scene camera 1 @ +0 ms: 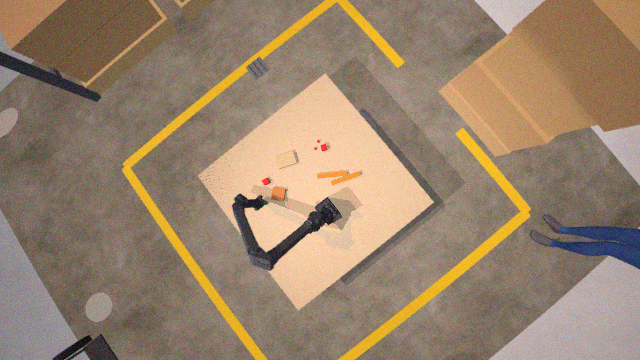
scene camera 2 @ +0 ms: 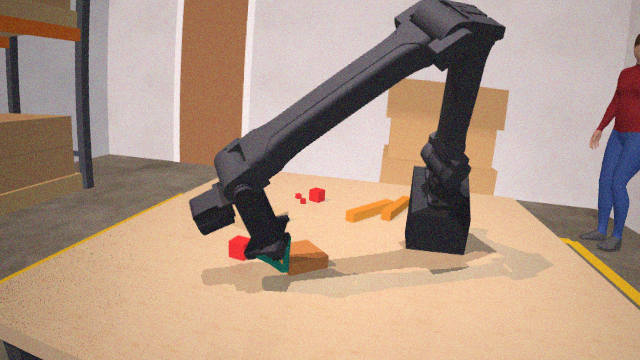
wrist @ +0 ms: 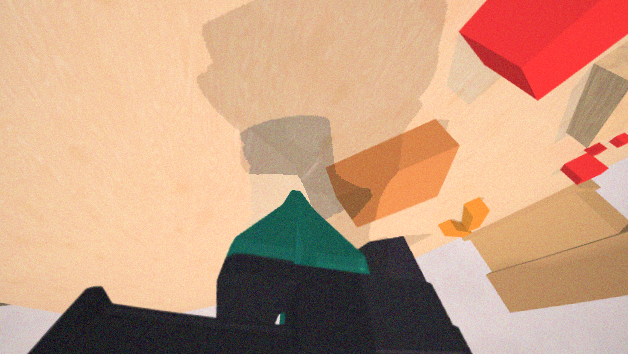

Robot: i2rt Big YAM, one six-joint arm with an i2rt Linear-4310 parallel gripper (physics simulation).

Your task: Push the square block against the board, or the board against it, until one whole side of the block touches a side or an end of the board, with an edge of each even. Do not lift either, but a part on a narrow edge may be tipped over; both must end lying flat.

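Places are measured from the arm's base along level axes (x back, y right, z up), in millimetres.
Where they show: gripper, between the fingertips: (scene camera 1: 267, 202) (scene camera 2: 285, 271) (wrist: 294, 197); arm's base, origin of its link: (scene camera 1: 328, 212) (scene camera 2: 441, 189).
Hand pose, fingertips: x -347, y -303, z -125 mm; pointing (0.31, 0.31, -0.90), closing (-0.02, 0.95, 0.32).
Note:
Things, the pixels of their top centre, and the offset from my fingertips.
- square block, centre of its top: (wrist: 396, 196) (scene camera 2: 299, 250) (scene camera 1: 278, 194) dx +9, dy +101, dz +1 mm
- board, centre of its top: (scene camera 2: 260, 212) (scene camera 1: 285, 159) dx -147, dy +317, dz +1 mm
The square block (scene camera 1: 278, 194) (scene camera 2: 310, 259) (wrist: 417, 170), orange-brown, lies flat on the table. The board (scene camera 1: 286, 159) (wrist: 597, 105), a pale wood piece, lies flat beyond the block, with a wide gap between them; the arm mostly hides it in scene camera 2, and part of it shows at the right edge of the wrist view. My gripper (scene camera 1: 265, 202) (scene camera 2: 287, 269) (wrist: 294, 197) is shut and empty, with its green fingertips pointing down low over the table, close beside the block on the side away from the board. I cannot tell whether the fingertips touch the block.
A red cube (scene camera 1: 266, 181) (scene camera 2: 238, 248) (wrist: 540, 45) stands near the block and the gripper. Another red cube (scene camera 1: 324, 147) (scene camera 2: 317, 195) (wrist: 584, 168) with two tiny ones lies past the board. Two orange bars (scene camera 1: 332, 174) (scene camera 2: 369, 210) lie near the arm's base (scene camera 1: 328, 210) (scene camera 2: 437, 225).

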